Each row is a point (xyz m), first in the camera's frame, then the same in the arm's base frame.
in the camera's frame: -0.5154 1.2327 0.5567
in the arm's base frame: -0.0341 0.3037 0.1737
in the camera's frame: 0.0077 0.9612 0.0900
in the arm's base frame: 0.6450 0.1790 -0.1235
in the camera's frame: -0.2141 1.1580 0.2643
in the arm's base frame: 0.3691 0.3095 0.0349
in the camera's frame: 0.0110 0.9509 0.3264
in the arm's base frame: 0.5357 0.0456 0.0385
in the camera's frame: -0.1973 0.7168 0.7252
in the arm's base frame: 0.1607 -0.2901 0.1016
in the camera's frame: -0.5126 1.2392 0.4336
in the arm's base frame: 0.0268 0.3727 0.0917
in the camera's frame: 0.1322 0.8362 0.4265
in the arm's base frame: 0.5937 -0.1340 0.0856
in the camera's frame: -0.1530 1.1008 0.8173
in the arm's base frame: 0.1599 -0.0445 0.4140
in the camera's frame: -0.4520 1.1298 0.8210
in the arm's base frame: -0.1048 0.0641 0.3222
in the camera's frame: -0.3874 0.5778 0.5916
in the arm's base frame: 0.0554 -0.2754 -0.1474
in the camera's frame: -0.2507 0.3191 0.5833
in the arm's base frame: 0.1771 -0.5177 -0.2577
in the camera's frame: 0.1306 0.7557 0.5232
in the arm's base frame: 0.5456 -0.2487 0.1049
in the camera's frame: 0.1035 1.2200 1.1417
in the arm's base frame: 0.2329 -0.1946 0.8107
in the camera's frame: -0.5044 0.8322 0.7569
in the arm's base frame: -0.1234 -0.1247 0.0785
